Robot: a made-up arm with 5 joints. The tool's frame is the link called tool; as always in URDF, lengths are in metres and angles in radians. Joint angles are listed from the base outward.
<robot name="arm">
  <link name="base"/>
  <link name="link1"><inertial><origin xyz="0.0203 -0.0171 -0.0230"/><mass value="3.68"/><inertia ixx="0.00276" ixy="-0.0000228" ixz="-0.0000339" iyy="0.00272" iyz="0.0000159" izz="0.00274"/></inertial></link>
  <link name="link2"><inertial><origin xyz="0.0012 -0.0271 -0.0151"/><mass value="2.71"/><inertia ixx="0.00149" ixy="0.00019" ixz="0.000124" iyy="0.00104" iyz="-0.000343" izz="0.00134"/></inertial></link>
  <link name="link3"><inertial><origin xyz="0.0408 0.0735 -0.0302"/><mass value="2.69"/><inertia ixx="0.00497" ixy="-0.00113" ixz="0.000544" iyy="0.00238" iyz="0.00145" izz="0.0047"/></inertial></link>
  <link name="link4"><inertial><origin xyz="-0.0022 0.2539 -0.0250"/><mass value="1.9"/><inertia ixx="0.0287" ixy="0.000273" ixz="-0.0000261" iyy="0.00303" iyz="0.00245" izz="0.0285"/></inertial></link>
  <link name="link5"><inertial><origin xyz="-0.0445 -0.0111 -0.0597"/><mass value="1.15"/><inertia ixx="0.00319" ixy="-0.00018" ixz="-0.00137" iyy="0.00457" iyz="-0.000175" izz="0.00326"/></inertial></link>
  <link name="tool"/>
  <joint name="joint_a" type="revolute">
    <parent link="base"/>
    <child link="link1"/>
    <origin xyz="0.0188 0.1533 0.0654" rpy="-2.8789 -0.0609 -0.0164"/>
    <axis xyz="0 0 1"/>
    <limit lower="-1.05" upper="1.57"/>
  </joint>
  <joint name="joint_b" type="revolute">
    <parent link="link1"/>
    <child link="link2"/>
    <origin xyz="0.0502 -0.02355 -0.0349" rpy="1.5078 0 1.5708"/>
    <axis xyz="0 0 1"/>
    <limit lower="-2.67" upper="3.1"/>
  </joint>
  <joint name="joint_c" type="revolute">
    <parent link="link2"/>
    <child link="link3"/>
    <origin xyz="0.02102 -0.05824 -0.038" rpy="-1.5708 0 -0.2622"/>
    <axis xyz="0 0 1"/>
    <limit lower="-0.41" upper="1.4"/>
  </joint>
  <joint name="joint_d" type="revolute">
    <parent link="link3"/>
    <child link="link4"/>
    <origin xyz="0.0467 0.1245 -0.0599" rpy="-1.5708 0 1.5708"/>
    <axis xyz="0 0 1"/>
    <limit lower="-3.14" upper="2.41"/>
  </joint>
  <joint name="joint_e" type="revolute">
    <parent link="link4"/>
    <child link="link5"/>
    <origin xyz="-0.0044 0.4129 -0.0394" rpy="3.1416 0 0"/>
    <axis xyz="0 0 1"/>
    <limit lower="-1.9" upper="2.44"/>
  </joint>
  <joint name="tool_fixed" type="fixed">
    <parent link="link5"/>
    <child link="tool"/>
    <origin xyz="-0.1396 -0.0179 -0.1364" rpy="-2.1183 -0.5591 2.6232"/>
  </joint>
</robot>
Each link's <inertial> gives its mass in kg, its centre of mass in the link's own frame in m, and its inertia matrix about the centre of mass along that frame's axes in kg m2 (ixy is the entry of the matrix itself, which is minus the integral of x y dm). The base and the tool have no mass. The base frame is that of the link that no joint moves.
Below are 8 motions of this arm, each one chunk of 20 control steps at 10 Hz.
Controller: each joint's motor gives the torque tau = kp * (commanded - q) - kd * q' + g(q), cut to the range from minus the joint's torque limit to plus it. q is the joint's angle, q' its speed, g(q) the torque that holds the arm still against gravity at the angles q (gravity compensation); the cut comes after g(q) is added. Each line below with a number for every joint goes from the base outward.
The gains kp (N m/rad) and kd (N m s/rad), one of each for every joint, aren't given. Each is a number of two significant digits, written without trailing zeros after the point. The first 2 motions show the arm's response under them.
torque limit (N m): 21 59 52 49 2.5
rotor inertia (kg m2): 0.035 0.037 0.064 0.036 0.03
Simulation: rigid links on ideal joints. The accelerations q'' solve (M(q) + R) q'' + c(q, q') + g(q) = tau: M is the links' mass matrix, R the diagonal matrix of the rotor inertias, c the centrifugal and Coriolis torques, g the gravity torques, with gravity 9.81 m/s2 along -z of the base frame. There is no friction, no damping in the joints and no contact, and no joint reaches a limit. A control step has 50 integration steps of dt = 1/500 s. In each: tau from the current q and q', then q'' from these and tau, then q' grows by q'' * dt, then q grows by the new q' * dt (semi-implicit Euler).
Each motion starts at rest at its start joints. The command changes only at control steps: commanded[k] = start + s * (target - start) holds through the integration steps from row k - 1 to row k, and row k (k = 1, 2, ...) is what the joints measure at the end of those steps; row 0 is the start. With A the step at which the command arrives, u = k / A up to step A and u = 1 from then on. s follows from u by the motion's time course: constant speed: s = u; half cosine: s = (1 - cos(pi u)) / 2; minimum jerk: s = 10 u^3 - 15 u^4 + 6 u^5; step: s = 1 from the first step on.
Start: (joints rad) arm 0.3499 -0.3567 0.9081 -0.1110 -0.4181
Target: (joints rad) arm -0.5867 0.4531 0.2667 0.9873 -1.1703
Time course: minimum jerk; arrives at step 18
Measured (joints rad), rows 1 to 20:
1: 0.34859 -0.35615 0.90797 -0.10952 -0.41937
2: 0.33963 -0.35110 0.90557 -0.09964 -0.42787
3: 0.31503 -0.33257 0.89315 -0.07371 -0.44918
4: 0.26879 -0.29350 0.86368 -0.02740 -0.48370
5: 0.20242 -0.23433 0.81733 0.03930 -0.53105
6: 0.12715 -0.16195 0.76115 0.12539 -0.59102
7: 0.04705 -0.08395 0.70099 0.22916 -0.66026
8: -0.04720 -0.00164 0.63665 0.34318 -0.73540
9: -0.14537 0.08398 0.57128 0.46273 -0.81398
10: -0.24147 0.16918 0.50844 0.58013 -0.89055
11: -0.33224 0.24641 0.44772 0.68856 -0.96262
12: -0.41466 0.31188 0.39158 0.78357 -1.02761
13: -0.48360 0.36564 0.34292 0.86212 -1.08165
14: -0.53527 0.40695 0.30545 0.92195 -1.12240
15: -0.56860 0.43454 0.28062 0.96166 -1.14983
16: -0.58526 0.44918 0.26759 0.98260 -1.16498
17: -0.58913 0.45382 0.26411 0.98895 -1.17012
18: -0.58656 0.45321 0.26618 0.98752 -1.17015
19: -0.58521 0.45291 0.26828 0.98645 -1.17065
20: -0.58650 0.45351 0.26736 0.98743 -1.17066
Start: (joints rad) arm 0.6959 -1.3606 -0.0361 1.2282 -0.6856
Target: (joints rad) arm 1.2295 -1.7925 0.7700 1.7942 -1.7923
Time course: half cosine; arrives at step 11
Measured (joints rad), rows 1 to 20:
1: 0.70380 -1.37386 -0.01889 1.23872 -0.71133
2: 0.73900 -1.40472 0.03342 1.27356 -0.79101
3: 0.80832 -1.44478 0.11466 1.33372 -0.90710
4: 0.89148 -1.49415 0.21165 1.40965 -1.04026
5: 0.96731 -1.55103 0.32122 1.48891 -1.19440
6: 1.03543 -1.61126 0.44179 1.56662 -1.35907
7: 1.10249 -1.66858 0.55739 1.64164 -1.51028
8: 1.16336 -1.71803 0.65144 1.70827 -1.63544
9: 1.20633 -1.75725 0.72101 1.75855 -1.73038
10: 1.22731 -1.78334 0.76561 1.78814 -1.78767
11: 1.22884 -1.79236 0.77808 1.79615 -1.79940
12: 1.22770 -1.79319 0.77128 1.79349 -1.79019
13: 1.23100 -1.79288 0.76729 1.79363 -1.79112
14: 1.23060 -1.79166 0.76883 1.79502 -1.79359
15: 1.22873 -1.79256 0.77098 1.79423 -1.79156
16: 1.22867 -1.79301 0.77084 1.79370 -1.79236
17: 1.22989 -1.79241 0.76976 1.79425 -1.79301
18: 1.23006 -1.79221 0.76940 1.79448 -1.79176
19: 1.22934 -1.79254 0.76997 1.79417 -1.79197
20: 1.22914 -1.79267 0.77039 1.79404 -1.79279
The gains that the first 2 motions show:
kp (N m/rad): 90 140 63 180 13
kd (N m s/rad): 1.1 3.1 1.9 4.3 0.29
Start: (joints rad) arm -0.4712 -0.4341 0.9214 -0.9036 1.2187
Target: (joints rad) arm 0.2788 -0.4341 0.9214 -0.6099 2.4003
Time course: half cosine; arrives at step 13
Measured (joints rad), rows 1 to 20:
1: -0.46393 -0.43501 0.91632 -0.90071 1.23971
2: -0.43755 -0.43478 0.90502 -0.88961 1.30414
3: -0.38523 -0.43129 0.89573 -0.86803 1.39753
4: -0.30676 -0.42769 0.89586 -0.83808 1.50594
5: -0.20925 -0.42780 0.90779 -0.80395 1.63344
6: -0.10381 -0.43197 0.92655 -0.76895 1.77537
7: -0.00116 -0.43639 0.94277 -0.73396 1.91944
8: 0.09049 -0.43711 0.94916 -0.69915 2.05630
9: 0.16573 -0.43404 0.94501 -0.66649 2.17839
10: 0.22245 -0.43046 0.93562 -0.63937 2.27927
11: 0.26172 -0.42931 0.92798 -0.62027 2.35378
12: 0.28546 -0.43080 0.92641 -0.60963 2.39690
13: 0.29311 -0.43332 0.93063 -0.60690 2.40492
14: 0.28790 -0.43633 0.93214 -0.60921 2.39728
15: 0.27830 -0.43748 0.92591 -0.61162 2.39945
16: 0.27142 -0.43472 0.91715 -0.61156 2.40367
17: 0.27070 -0.43115 0.91194 -0.60989 2.40053
18: 0.27475 -0.43045 0.91362 -0.60878 2.39850
19: 0.28001 -0.43312 0.92032 -0.60922 2.39999
20: 0.28354 -0.43630 0.92682 -0.61025 2.40079

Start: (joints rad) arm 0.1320 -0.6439 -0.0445 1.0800 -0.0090
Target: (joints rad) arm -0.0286 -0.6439 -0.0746 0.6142 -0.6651
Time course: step
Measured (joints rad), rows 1 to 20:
1: 0.19799 -0.62248 -0.11516 0.62744 -0.47978
2: -0.26832 -0.68523 -0.04597 0.52940 -0.87507
3: -0.29828 -0.72510 -0.07025 0.53285 -0.75446
4: 0.03713 -0.67294 -0.08186 0.60877 -0.56609
5: 0.16678 -0.60530 -0.08785 0.70900 -0.60507
6: -0.00931 -0.60683 -0.05747 0.62900 -0.68897
7: -0.15557 -0.68654 -0.07070 0.55964 -0.67175
8: -0.08757 -0.68898 -0.08343 0.58351 -0.67363
9: 0.04590 -0.63062 -0.08060 0.64081 -0.65496
10: 0.03777 -0.60776 -0.06512 0.64727 -0.64252
11: -0.05697 -0.64572 -0.06951 0.60410 -0.66659
12: -0.08671 -0.67349 -0.08072 0.58966 -0.68053
13: -0.02826 -0.65178 -0.07825 0.61057 -0.66744
14: 0.01411 -0.62638 -0.07187 0.63191 -0.65229
15: -0.01401 -0.63292 -0.07067 0.62264 -0.66025
16: -0.05425 -0.65362 -0.07596 0.60442 -0.67103
17: -0.04846 -0.65506 -0.07717 0.60463 -0.67038
18: -0.01658 -0.64090 -0.07460 0.61777 -0.66271
19: -0.00997 -0.63515 -0.07283 0.62273 -0.65998
20: -0.03086 -0.64310 -0.07396 0.61434 -0.66493

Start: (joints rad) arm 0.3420 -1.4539 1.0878 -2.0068 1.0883
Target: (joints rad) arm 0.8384 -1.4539 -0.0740 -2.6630 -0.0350
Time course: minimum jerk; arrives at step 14
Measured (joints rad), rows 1 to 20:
1: 0.34425 -1.45404 1.08660 -2.00918 1.08405
2: 0.35688 -1.45475 1.07602 -2.02348 1.05750
3: 0.38200 -1.45603 1.03729 -2.05576 0.99624
4: 0.42019 -1.45849 0.95178 -2.10799 0.90280
5: 0.47127 -1.46134 0.81398 -2.17786 0.78317
6: 0.53609 -1.46303 0.63797 -2.25967 0.64267
7: 0.61273 -1.46349 0.45217 -2.34615 0.48936
8: 0.68994 -1.46379 0.28478 -2.43084 0.33529
9: 0.75054 -1.46341 0.15002 -2.50941 0.19733
10: 0.78707 -1.46095 0.04739 -2.57761 0.09104
11: 0.80878 -1.45759 -0.02692 -2.62864 0.02000
12: 0.82695 -1.45622 -0.07212 -2.65644 -0.02166
13: 0.84048 -1.45679 -0.08736 -2.66339 -0.03872
14: 0.84369 -1.45611 -0.08067 -2.66122 -0.03792
15: 0.83965 -1.45321 -0.06956 -2.66179 -0.03436
16: 0.83459 -1.45195 -0.06740 -2.66397 -0.03414
17: 0.83523 -1.45314 -0.07299 -2.66444 -0.03383
18: 0.83975 -1.45481 -0.07743 -2.66291 -0.03473
19: 0.84170 -1.45503 -0.07660 -2.66179 -0.03648
20: 0.83916 -1.45396 -0.07345 -2.66244 -0.03588

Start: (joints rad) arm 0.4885 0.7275 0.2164 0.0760 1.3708
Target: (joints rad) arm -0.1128 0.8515 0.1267 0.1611 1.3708
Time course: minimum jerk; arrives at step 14
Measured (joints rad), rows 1 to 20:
1: 0.48658 0.72764 0.21639 0.07598 1.37127
2: 0.47393 0.72891 0.21579 0.07659 1.37349
3: 0.44203 0.73371 0.21221 0.08060 1.37559
4: 0.38962 0.74472 0.20388 0.08888 1.37489
5: 0.32149 0.76134 0.19169 0.09982 1.37317
6: 0.24353 0.77968 0.17833 0.11181 1.37251
7: 0.16120 0.79675 0.16560 0.12412 1.37199
8: 0.08052 0.81248 0.15369 0.13617 1.37078
9: 0.00803 0.82725 0.14264 0.14706 1.36939
10: -0.05046 0.83973 0.13347 0.15579 1.36824
11: -0.09100 0.84804 0.12736 0.16156 1.36746
12: -0.11237 0.85187 0.12464 0.16402 1.36744
13: -0.11716 0.85257 0.12469 0.16353 1.36846
14: -0.11272 0.85177 0.12631 0.16135 1.37042
15: -0.10938 0.85084 0.12786 0.15948 1.37261
16: -0.11116 0.85068 0.12769 0.16004 1.37246
17: -0.11446 0.85146 0.12642 0.16175 1.37002
18: -0.11487 0.85224 0.12578 0.16223 1.36911
19: -0.11268 0.85204 0.12636 0.16122 1.37064
20: -0.11123 0.85120 0.12721 0.16034 1.37192

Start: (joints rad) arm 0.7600 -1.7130 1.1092 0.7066 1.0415
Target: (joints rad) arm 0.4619 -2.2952 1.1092 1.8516 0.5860
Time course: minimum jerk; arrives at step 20
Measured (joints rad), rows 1 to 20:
1: 0.75959 -1.71384 1.10919 0.70797 1.04101
2: 0.75696 -1.71893 1.10919 0.71675 1.03751
3: 0.75062 -1.73024 1.10938 0.73822 1.02797
4: 0.74004 -1.74876 1.10972 0.77555 1.01147
5: 0.72549 -1.77534 1.10996 0.82969 0.98815
6: 0.70721 -1.81016 1.10985 0.89993 0.95849
7: 0.68523 -1.85227 1.10950 0.98445 0.92344
8: 0.65991 -1.90000 1.10930 1.08048 0.88412
9: 0.63228 -1.95152 1.10948 1.18443 0.84190
10: 0.60372 -2.00492 1.10991 1.29213 0.79852
11: 0.57550 -2.05818 1.11036 1.39920 0.75579
12: 0.54870 -2.10925 1.11085 1.50142 0.71536
13: 0.52430 -2.15628 1.11142 1.59486 0.67873
14: 0.50326 -2.19772 1.11199 1.67611 0.64729
15: 0.48641 -2.23228 1.11227 1.74258 0.62204
16: 0.47419 -2.25904 1.11210 1.79279 0.60348
17: 0.46646 -2.27773 1.11154 1.82652 0.59158
18: 0.46260 -2.28887 1.11084 1.84511 0.58574
19: 0.46159 -2.29387 1.11011 1.85175 0.58460
20: 0.46195 -2.29518 1.10935 1.85175 0.58586

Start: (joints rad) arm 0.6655 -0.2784 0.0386 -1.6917 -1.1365
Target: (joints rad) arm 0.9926 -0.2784 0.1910 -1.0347 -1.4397
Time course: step
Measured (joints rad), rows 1 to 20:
1: 0.48750 -0.26089 0.19869 -1.07528 -1.51920
2: 1.12594 -0.26295 -0.04911 -0.94928 -1.52308
3: 1.14371 -0.32622 0.30378 -0.99097 -1.25422
4: 1.07113 -0.38460 0.48646 -1.08352 -1.45031
5: 1.06397 -0.33479 0.37940 -1.05263 -1.55756
6: 1.01725 -0.26682 0.17007 -1.00404 -1.37770
7: 0.89651 -0.23523 0.06016 -1.04000 -1.38341
8: 0.86794 -0.22368 0.03997 -1.06258 -1.50669
9: 0.94522 -0.24867 0.08635 -1.03749 -1.46101
10: 1.02648 -0.28728 0.20537 -1.02723 -1.39734
11: 1.06731 -0.31459 0.30558 -1.03333 -1.43686
12: 1.06520 -0.31423 0.31465 -1.03330 -1.45493
13: 1.02122 -0.29298 0.24668 -1.03125 -1.42929
14: 0.96064 -0.26724 0.16072 -1.03755 -1.43285
15: 0.92986 -0.25005 0.10572 -1.04206 -1.45181
16: 0.94504 -0.25260 0.10696 -1.03795 -1.44605
17: 0.98379 -0.27123 0.16140 -1.03446 -1.43461
18: 1.02035 -0.29110 0.22731 -1.03400 -1.43739
19: 1.03739 -0.29930 0.25948 -1.03261 -1.43997
20: 1.02564 -0.29386 0.24517 -1.03171 -1.43638

